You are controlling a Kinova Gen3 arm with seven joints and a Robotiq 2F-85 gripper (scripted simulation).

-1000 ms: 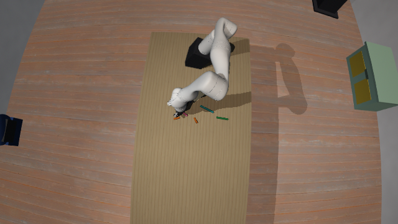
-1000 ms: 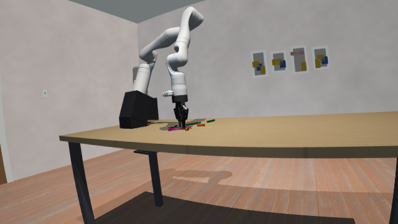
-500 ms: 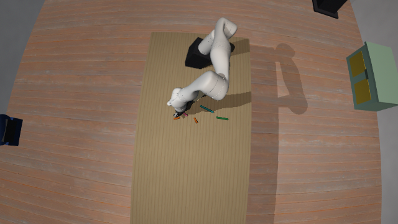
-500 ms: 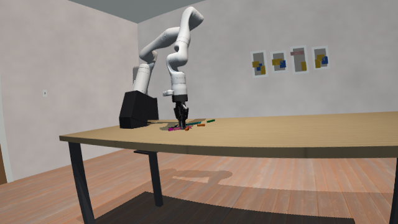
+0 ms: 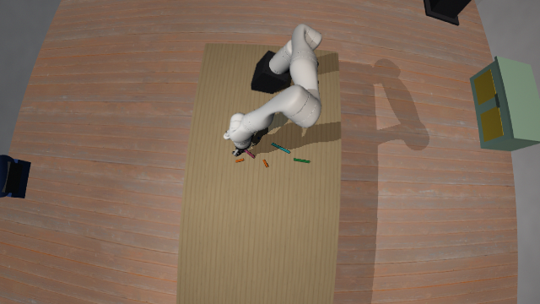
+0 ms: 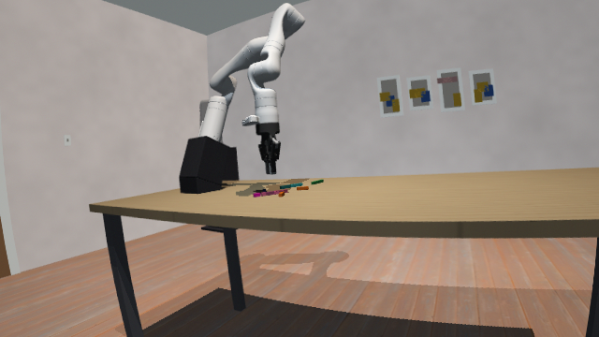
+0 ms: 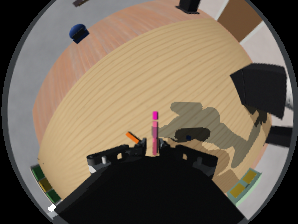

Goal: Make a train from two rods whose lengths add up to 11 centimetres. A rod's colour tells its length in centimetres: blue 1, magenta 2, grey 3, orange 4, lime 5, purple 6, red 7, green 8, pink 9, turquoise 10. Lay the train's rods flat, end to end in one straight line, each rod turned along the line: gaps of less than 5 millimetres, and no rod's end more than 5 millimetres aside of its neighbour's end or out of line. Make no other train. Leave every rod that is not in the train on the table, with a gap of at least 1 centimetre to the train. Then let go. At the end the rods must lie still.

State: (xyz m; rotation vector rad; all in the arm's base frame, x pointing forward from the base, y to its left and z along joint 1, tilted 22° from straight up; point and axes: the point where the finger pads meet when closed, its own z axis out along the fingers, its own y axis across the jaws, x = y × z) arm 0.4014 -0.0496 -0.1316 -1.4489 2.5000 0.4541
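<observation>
Now: hand 10 mm to the right of the pink rod and 80 mm above it. Also, from my hand: magenta rod (30 mm behind, 40 mm to the right, 80 mm below); turquoise rod (50 mm behind, 170 mm to the left, 80 mm below); blue rod (80 mm behind, 50 mm to the left, 80 mm below).
</observation>
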